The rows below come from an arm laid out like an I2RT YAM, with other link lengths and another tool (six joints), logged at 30 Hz.
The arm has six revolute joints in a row. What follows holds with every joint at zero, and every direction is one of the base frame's. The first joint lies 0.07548 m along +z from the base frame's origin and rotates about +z. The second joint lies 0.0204 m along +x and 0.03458 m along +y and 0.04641 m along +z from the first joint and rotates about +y. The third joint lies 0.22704 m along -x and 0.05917 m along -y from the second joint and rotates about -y. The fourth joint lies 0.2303 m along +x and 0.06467 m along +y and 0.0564 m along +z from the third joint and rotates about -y. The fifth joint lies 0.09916 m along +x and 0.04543 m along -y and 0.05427 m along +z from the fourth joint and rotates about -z. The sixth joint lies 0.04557 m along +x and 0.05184 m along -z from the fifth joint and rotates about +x. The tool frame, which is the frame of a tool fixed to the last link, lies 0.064 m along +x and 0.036 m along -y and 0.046 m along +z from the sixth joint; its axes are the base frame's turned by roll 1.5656, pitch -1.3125 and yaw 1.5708 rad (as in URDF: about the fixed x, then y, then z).
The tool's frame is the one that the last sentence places.
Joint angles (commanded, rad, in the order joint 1, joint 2, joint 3, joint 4, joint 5, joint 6), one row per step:
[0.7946 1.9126 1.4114 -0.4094 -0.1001 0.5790]
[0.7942 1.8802 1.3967 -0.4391 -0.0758 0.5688]
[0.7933 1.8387 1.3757 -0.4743 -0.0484 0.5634]
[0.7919 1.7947 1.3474 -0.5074 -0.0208 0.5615]
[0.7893 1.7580 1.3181 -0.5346 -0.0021 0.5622]
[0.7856 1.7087 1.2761 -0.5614 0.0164 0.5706]
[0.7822 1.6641 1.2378 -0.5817 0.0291 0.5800]
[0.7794 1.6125 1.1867 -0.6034 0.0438 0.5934]
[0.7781 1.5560 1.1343 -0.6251 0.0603 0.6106]
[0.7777 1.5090 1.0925 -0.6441 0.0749 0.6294]
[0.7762 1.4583 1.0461 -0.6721 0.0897 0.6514]
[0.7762 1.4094 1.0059 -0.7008 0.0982 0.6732]
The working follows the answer.
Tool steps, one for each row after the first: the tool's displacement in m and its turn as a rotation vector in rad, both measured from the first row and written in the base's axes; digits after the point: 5 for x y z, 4 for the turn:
[-0.00367 -0.00768 0.00589 -0.0258 -0.0104 -0.0071]
[-0.00883 -0.01777 0.01242 -0.0537 -0.0182 -0.0200]
[-0.01497 -0.02922 0.01724 -0.0826 -0.0226 -0.0359]
[-0.02093 -0.03981 0.01874 -0.1075 -0.0192 -0.0493]
[-0.02888 -0.05311 0.02025 -0.1292 -0.0125 -0.0697]
[-0.03608 -0.06445 0.02140 -0.1432 -0.0061 -0.0874]
[-0.04570 -0.07810 0.02000 -0.1622 0.0055 -0.1085]
[-0.05602 -0.09187 0.01938 -0.1783 0.0147 -0.1323]
[-0.06472 -0.10325 0.01887 -0.1898 0.0226 -0.1557]
[-0.07516 -0.11688 0.01647 -0.2077 0.0377 -0.1824]
[-0.08537 -0.12857 0.01479 -0.2195 0.0535 -0.2042]

Tool pose at each row, in the base's axes (x y z in m, rotation vector in rad; rounded; the steps above come from the unrounded poses):
[0.36693 0.30319 0.11883 -2.5458 -0.6590 -0.6962]
[0.36326 0.29551 0.12471 -2.5709 -0.6668 -0.7082]
[0.35810 0.28541 0.13124 -2.6013 -0.6677 -0.7184]
[0.35196 0.27397 0.13606 -2.6349 -0.6640 -0.7250]
[0.34600 0.26338 0.13756 -2.6650 -0.6585 -0.7207]
[0.33804 0.25008 0.13907 -2.6963 -0.6412 -0.7148]
[0.33084 0.23874 0.14023 -2.7190 -0.6232 -0.7094]
[0.32123 0.22509 0.13882 -2.7488 -0.6013 -0.6970]
[0.31090 0.21132 0.13821 -2.7765 -0.5748 -0.6892]
[0.30220 0.19994 0.13769 -2.7993 -0.5467 -0.6838]
[0.29177 0.18631 0.13529 -2.8304 -0.5144 -0.6678]
[0.28155 0.17462 0.13362 -2.8534 -0.4850 -0.6501]

